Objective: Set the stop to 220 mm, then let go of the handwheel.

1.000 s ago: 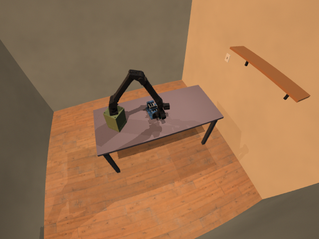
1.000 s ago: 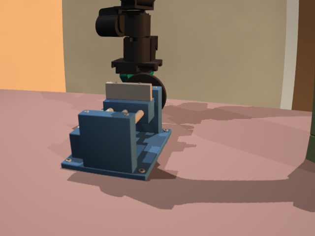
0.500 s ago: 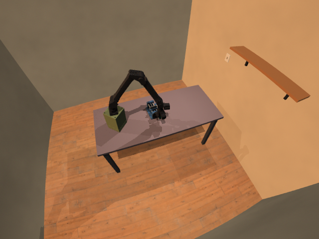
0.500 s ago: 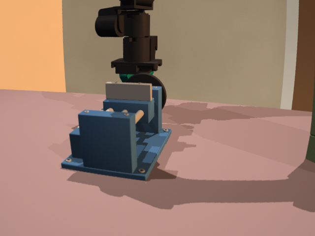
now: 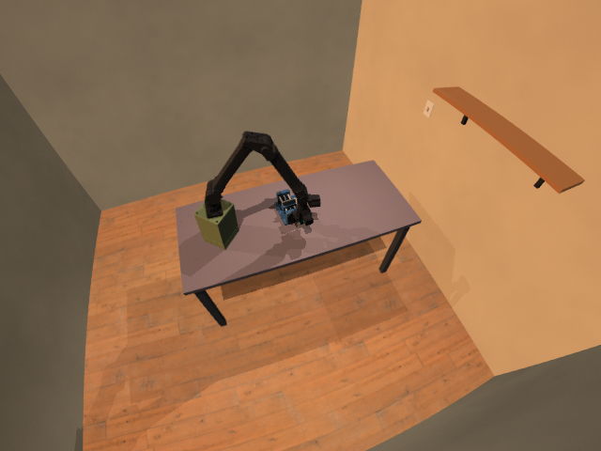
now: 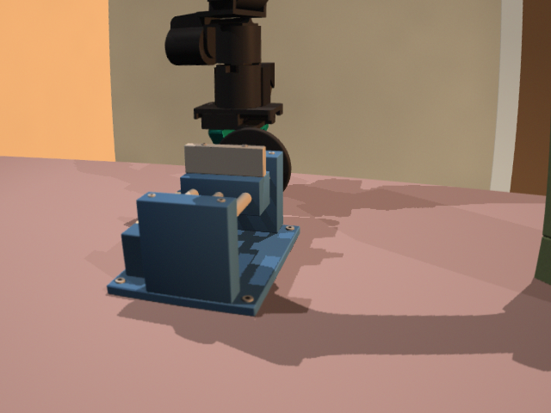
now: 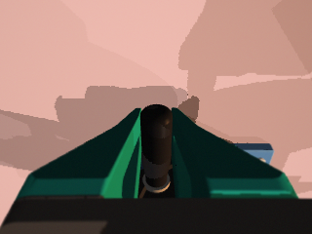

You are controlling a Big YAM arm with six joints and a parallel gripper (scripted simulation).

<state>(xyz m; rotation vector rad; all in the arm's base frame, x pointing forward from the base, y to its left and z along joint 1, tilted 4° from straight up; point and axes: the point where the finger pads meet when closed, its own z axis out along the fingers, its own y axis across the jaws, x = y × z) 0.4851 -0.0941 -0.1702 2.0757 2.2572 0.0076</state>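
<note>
Now: the black crank handle 1 cm to the left of my hand. From my hand the other things lie so: grey stop plate 14 cm to the left, 4 cm above, 3 cm behind.
</note>
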